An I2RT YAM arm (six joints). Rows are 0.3 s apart.
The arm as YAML. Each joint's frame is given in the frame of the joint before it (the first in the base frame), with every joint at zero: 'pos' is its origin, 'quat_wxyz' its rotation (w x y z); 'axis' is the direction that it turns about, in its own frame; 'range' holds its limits. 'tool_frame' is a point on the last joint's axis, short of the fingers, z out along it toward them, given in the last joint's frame.
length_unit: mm
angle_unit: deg
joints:
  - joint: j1
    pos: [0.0, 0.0, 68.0]
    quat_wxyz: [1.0, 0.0, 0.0, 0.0]
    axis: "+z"
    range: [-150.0, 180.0]
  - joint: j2
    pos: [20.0, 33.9, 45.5]
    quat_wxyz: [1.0, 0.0, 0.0, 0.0]
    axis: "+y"
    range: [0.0, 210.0]
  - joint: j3
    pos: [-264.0, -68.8, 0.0]
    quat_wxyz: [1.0, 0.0, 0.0, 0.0]
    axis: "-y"
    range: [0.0, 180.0]
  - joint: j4
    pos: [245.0, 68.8, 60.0]
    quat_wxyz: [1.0, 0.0, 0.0, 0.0]
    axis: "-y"
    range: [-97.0, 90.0]
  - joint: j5
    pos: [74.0, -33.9, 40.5]
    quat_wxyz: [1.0, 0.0, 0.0, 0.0]
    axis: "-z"
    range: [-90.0, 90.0]
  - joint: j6
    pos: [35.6, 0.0, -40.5]
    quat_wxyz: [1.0, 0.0, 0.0, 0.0]
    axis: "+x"
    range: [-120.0, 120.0]
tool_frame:
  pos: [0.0, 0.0, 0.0]
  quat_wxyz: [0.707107, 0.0, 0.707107, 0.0]
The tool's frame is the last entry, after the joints.
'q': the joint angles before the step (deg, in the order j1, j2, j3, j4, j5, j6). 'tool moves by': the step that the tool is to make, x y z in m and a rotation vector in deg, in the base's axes. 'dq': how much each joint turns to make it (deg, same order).
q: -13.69 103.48 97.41 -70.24 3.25 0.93
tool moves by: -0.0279 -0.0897 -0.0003 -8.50 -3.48 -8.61
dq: -14.47 -1.46 -2.84 8.41 4.67 -7.58
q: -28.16 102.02 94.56 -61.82 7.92 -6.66
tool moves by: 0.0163 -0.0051 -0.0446 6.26 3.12 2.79
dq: 0.04 5.70 -2.11 2.23 -4.70 -1.37
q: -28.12 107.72 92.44 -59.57 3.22 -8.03
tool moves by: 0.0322 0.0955 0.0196 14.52 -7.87 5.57
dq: 14.01 -2.04 1.33 -0.47 -13.38 12.67
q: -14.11 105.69 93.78 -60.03 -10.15 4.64
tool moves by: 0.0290 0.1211 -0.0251 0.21 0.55 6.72
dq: 18.60 4.27 -0.15 5.51 3.65 11.43
